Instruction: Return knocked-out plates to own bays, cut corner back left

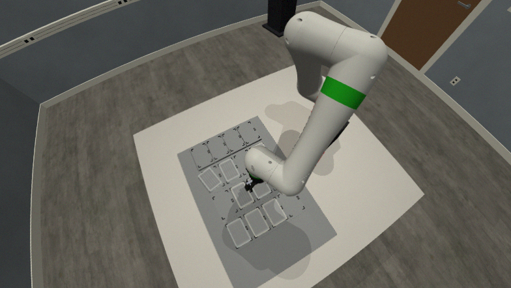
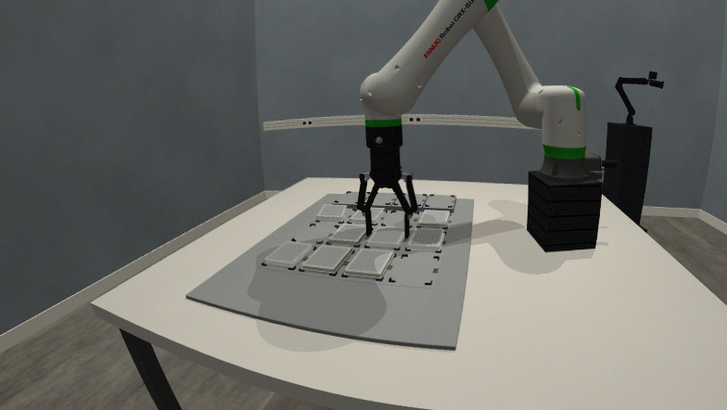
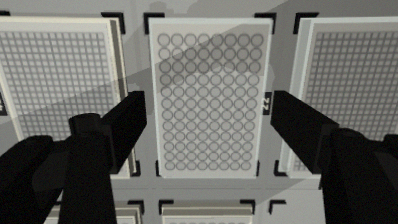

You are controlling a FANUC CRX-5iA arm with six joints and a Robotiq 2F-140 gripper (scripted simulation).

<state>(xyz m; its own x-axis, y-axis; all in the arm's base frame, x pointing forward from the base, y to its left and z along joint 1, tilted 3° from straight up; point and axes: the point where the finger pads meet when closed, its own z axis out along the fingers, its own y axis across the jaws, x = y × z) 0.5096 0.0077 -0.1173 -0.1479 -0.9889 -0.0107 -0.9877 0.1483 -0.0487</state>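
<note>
The plate is 3 cm below my hand. The rest, counted from my hand: label 43 (19 cm to the right, 14 cm ahead, 3 cm below).
</note>
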